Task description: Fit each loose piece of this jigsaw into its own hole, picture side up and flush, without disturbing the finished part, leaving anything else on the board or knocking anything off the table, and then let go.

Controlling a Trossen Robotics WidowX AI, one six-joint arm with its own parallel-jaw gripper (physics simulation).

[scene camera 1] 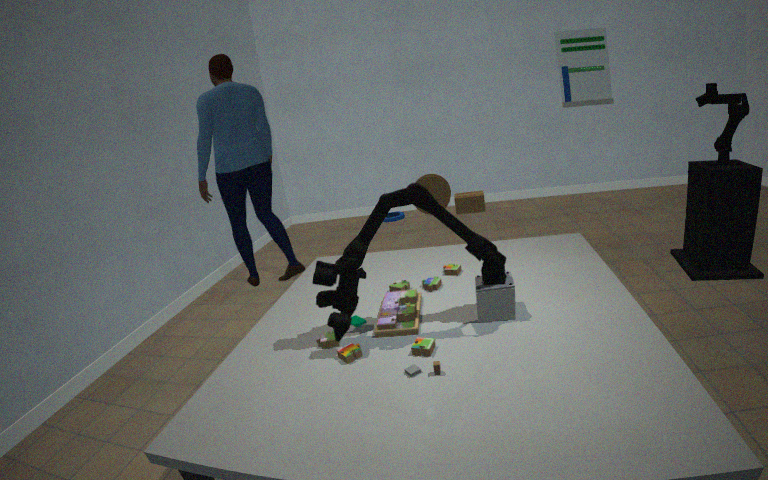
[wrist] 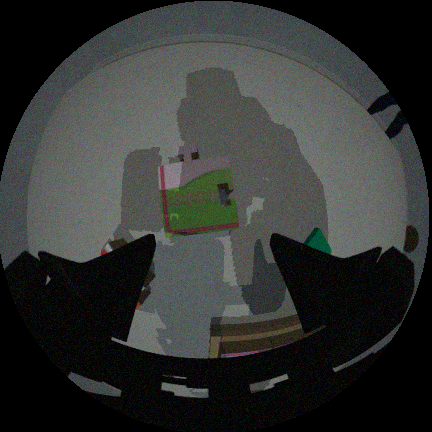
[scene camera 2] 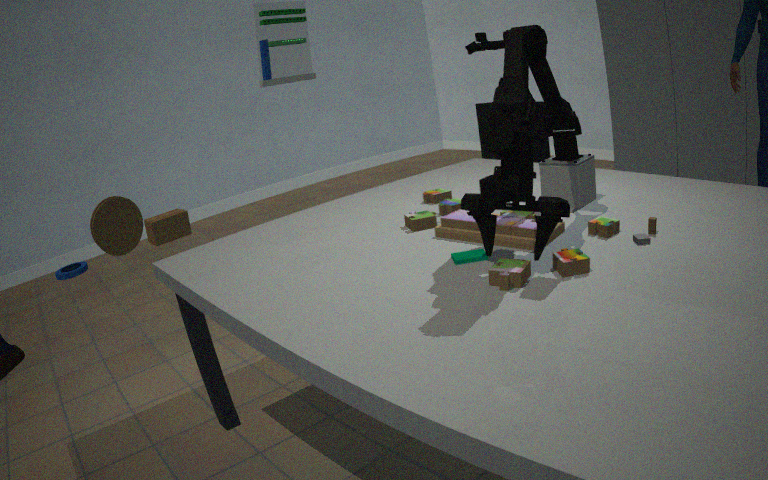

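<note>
My gripper [scene camera 1: 339, 333] [scene camera 2: 513, 256] [wrist: 213, 239] is open and empty, fingers pointing down, close to a loose green-and-pink piece [scene camera 1: 327, 340] [scene camera 2: 509, 272] [wrist: 200, 200]. That piece lies picture side up beyond the fingertips in the wrist view. A rainbow piece [scene camera 1: 349, 352] [scene camera 2: 570, 262] lies beside it, partly behind a finger in the wrist view. Another rainbow-and-green piece [scene camera 1: 423, 346] [scene camera 2: 603, 226] lies nearer the arm's base. More loose pieces are a green one [scene camera 1: 399, 285] [scene camera 2: 420, 220], a blue-green one [scene camera 1: 431, 283] [scene camera 2: 450, 206] and an orange-green one [scene camera 1: 451, 268] [scene camera 2: 437, 195]. The wooden board [scene camera 1: 396, 333] [scene camera 2: 481, 238] [wrist: 260, 332] holds several pieces; its holes are unclear.
A flat green block [scene camera 1: 357, 321] [scene camera 2: 468, 256] [wrist: 317, 241] lies between the board and the green-and-pink piece. A grey block [scene camera 1: 412, 370] [scene camera 2: 641, 239] and a small upright brown block [scene camera 1: 436, 367] [scene camera 2: 652, 225] stand near the rainbow-and-green piece. A person [scene camera 1: 235, 130] stands beyond the table.
</note>
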